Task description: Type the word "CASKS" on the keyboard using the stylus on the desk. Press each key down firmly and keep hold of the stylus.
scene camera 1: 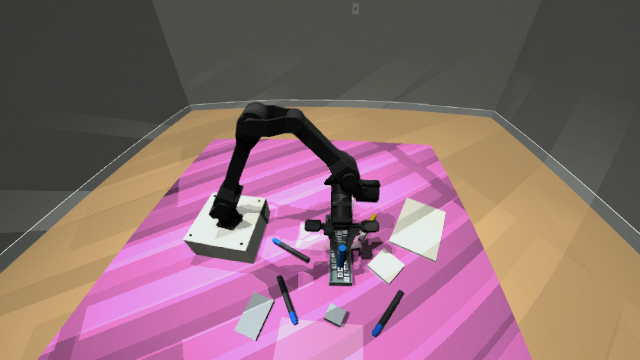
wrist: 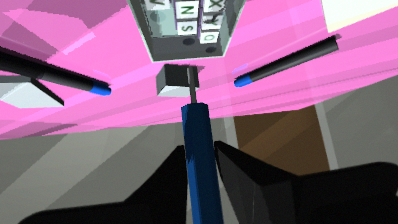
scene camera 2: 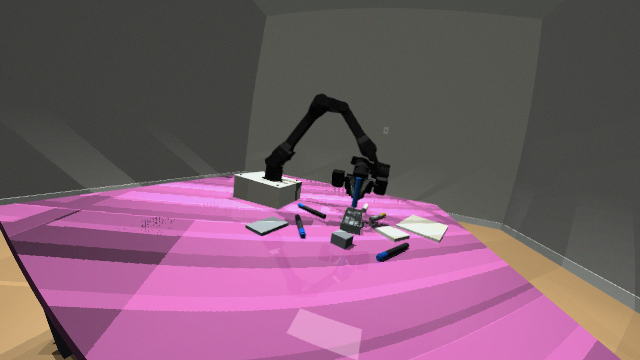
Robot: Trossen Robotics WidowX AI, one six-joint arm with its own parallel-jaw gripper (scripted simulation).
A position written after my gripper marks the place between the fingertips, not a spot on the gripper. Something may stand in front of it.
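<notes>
In scene camera 1 I can see my gripper [scene camera 1: 341, 260] and a grey plate [scene camera 1: 252, 320]. The wrist view shows me a grey block [wrist: 172, 80], and there again is my gripper [wrist: 199, 149]. Scene camera 2 also shows my gripper [scene camera 2: 355, 198].
</notes>
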